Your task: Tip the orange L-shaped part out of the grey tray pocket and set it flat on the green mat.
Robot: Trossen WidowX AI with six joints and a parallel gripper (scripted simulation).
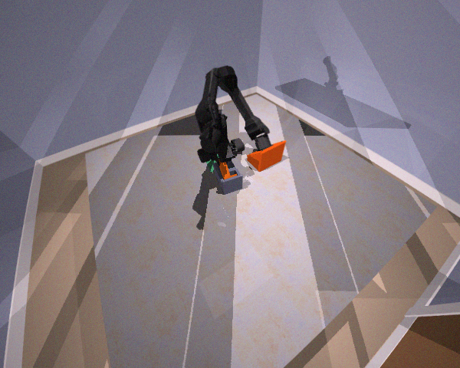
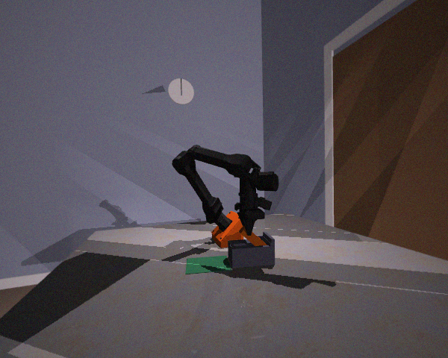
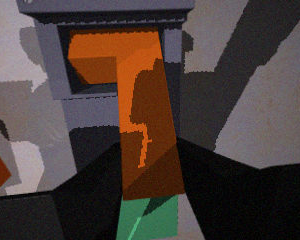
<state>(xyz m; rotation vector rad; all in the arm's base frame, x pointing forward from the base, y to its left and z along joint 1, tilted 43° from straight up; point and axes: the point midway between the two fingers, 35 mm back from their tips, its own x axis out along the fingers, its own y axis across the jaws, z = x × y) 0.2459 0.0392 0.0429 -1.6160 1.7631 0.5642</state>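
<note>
My gripper tip is 140 mm to the left of the green mat, 120 mm above it and 40 mm past it. Also, from my gripper tip: orange L-shaped part 30 mm to the left, 30 mm below, 10 mm behind.
</note>
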